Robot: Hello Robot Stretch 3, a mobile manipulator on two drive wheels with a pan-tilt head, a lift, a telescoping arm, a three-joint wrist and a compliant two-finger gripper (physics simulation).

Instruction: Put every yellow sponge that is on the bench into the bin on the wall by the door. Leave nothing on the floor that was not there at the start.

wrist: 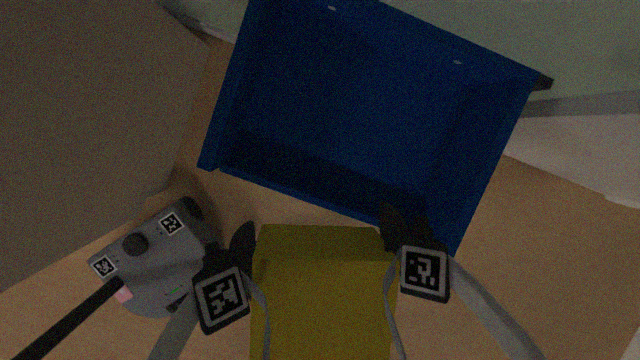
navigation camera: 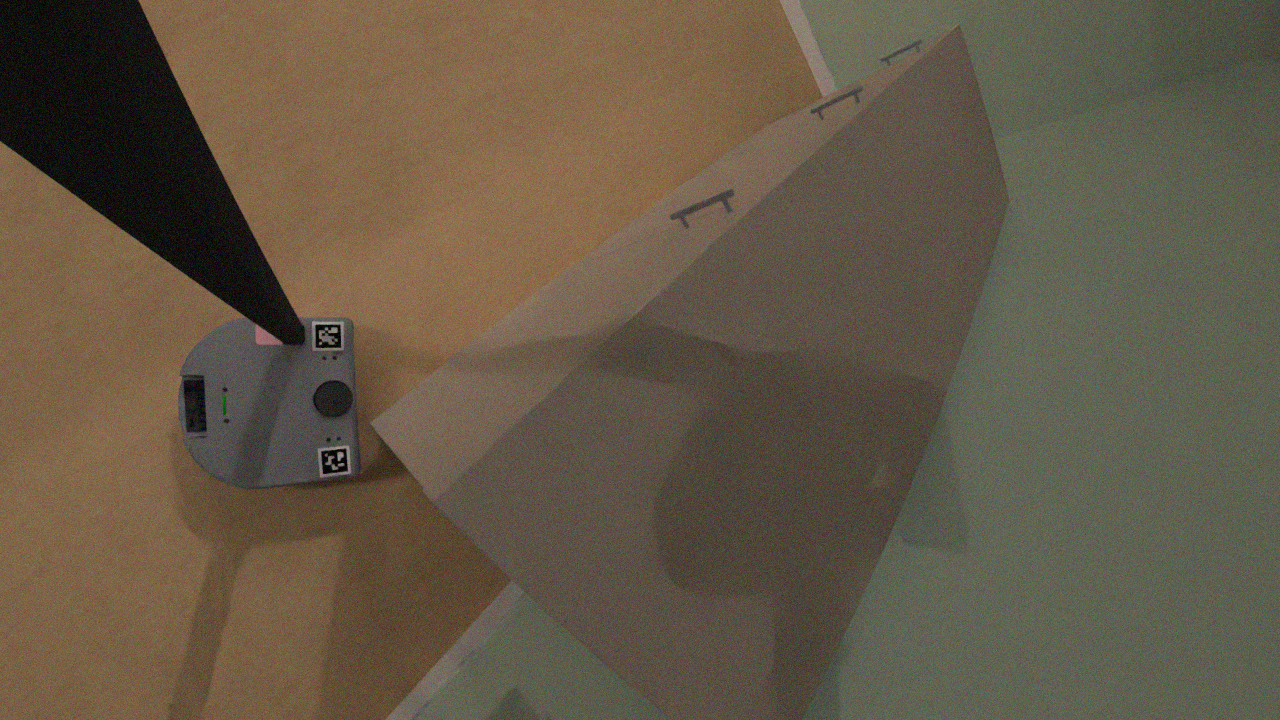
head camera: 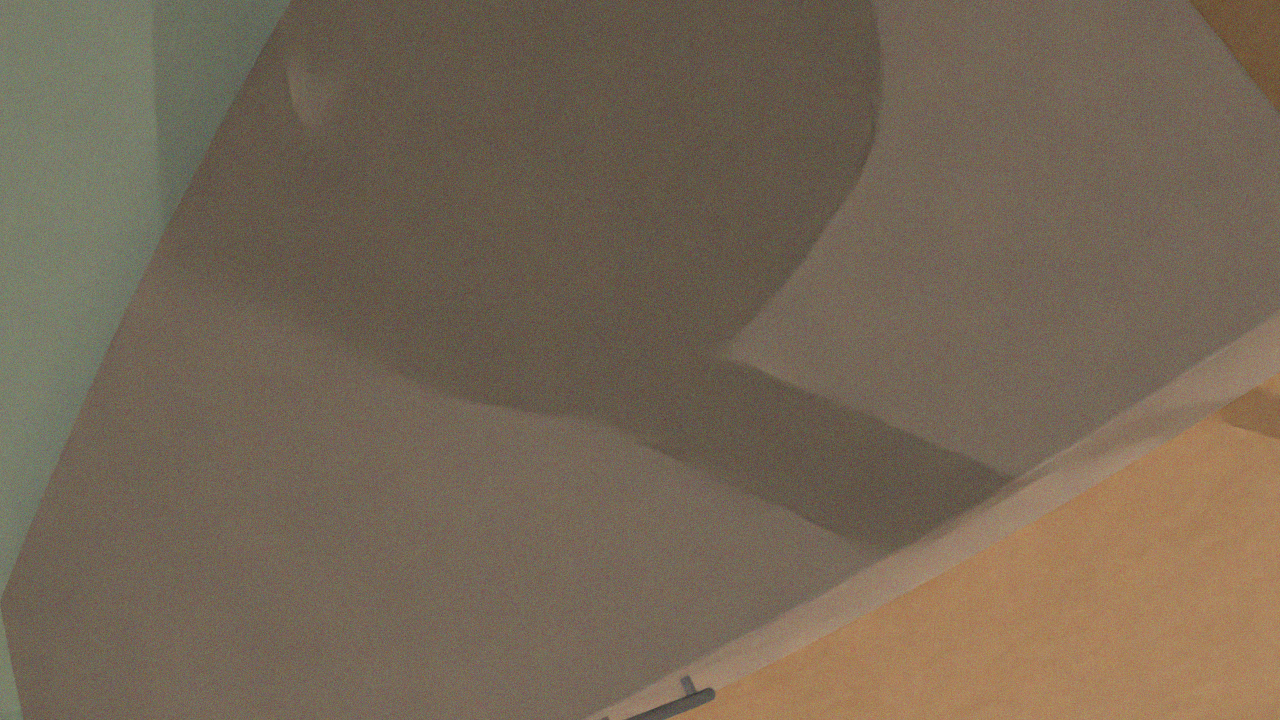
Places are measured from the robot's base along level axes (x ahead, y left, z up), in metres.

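Pixels of known places: gripper, fingertip midpoint: (wrist: 317, 236); robot's base, origin of the base link: (wrist: 159, 228) (navigation camera: 331, 395).
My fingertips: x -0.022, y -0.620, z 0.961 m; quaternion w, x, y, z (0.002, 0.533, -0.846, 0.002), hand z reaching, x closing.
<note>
Ahead of a thing's pixels: the offset from my fingertips to its top centre. "spot": to the spot under its first point. Level surfaces: height alone.
A yellow sponge {spot: 0.008 m back, 0.005 m left, 0.051 m up} (wrist: 322, 300) is in the lower middle of the wrist view. My gripper (wrist: 317, 236) is shut on it, with a fingertip at each side. The blue bin {0.073 m ahead, 0.060 m right, 0.262 m down} (wrist: 350, 110) is open-topped and fixed to the green wall, and it shows beyond the sponge in the wrist view. The sponge's far end is close to the bin's near rim in that view, and the right fingertip overlaps that rim. The bin's inside is dark. The bench top {0.051 m down} (head camera: 447, 555) (navigation camera: 572, 501) shows in the head and navigation views, with broad shadows across it.
My base (navigation camera: 259, 402) (wrist: 155, 265) stands on the orange-brown floor {0.961 m down} (navigation camera: 447, 134) close to the bench's corner. The black mast (navigation camera: 134, 161) rises from it. Dark handles {spot: 0.522 m ahead, 0.910 m left, 0.212 m down} (navigation camera: 702, 206) (head camera: 671, 707) stick out from the bench front. The green wall (navigation camera: 1118, 358) runs behind the bench.
</note>
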